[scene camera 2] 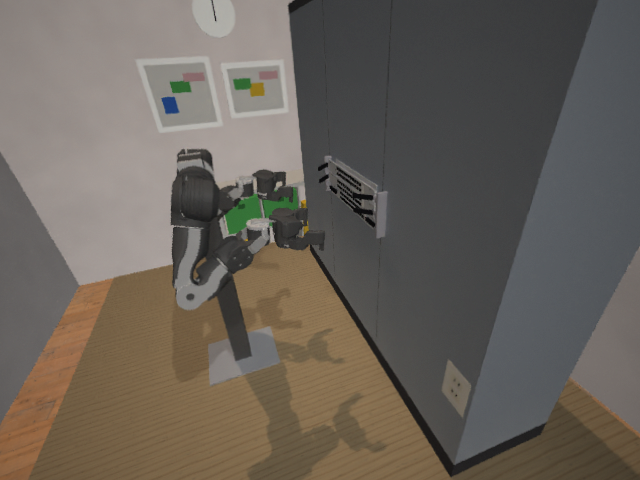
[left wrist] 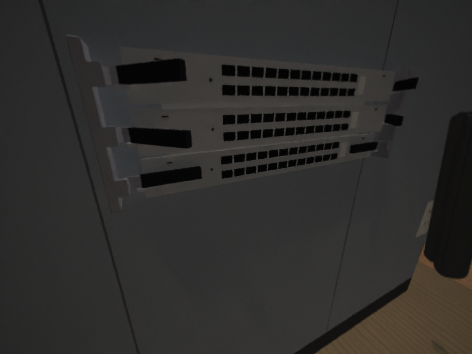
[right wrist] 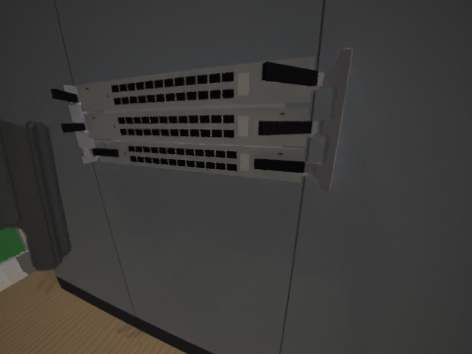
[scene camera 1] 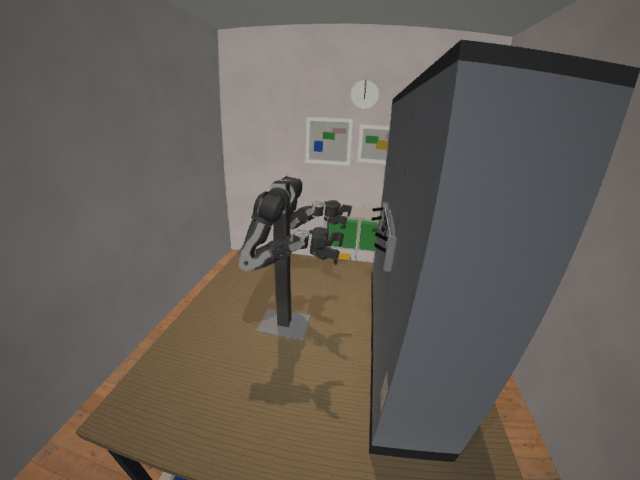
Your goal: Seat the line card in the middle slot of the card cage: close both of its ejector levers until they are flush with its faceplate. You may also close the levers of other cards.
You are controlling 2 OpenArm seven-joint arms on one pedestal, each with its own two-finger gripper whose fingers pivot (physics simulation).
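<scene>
The card cage (scene camera 1: 390,254) (scene camera 2: 381,214) (left wrist: 96,102) (right wrist: 337,117) holds three stacked cards. The middle card (left wrist: 197,122) (right wrist: 243,126) has a black lever (left wrist: 160,137) (right wrist: 285,127) at each end; both stick out. The upper card's levers (left wrist: 151,71) (right wrist: 290,74) also stick out. The bottom card's levers (left wrist: 171,176) (right wrist: 279,165) lie flat against its faceplate. My left gripper (scene camera 1: 345,215) (scene camera 2: 285,186) is open and empty, away from the cage. My right gripper (scene camera 1: 338,248) (scene camera 2: 313,227) is open and empty, a little lower than the cage and apart from it.
The tall dark cabinet (scene camera 1: 511,206) (scene camera 2: 439,129) bears the cage on its front. Dark rounded shapes (left wrist: 452,200) (right wrist: 35,195) stand at the outer edges of both wrist views. Green panels (scene camera 1: 345,235) (scene camera 2: 242,214) stand behind the arms. A wall socket (scene camera 2: 455,387) sits low on the cabinet.
</scene>
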